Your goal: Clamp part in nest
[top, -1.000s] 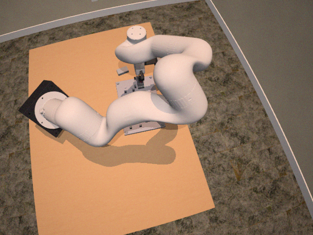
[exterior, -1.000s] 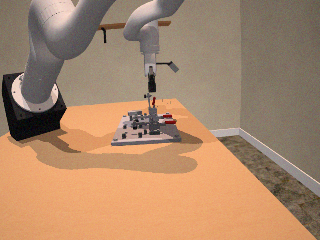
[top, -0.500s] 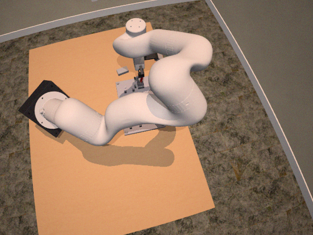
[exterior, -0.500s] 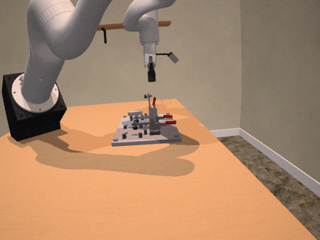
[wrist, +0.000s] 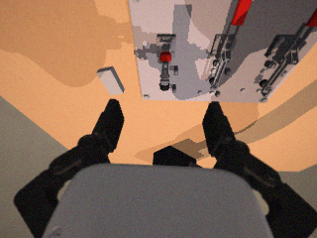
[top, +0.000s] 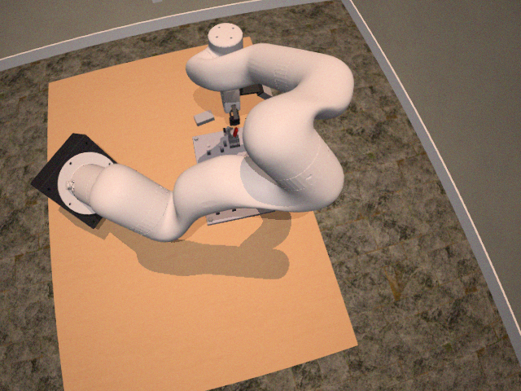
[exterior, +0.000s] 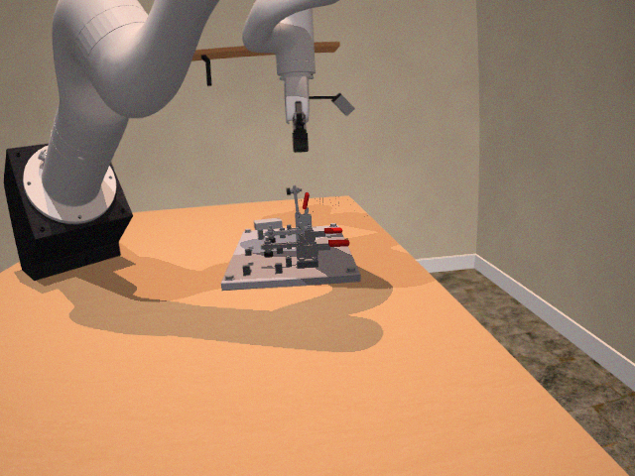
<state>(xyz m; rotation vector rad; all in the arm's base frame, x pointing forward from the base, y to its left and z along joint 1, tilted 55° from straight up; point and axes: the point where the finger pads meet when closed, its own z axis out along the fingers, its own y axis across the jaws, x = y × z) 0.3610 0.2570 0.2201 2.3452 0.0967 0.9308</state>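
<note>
Now: the grey block 200 mm below my hand, 160 mm to the left of it and 70 mm behind it. Also, from my hand: grey fixture plate: 210 mm below, 100 mm to the right, 50 mm behind.
</note>
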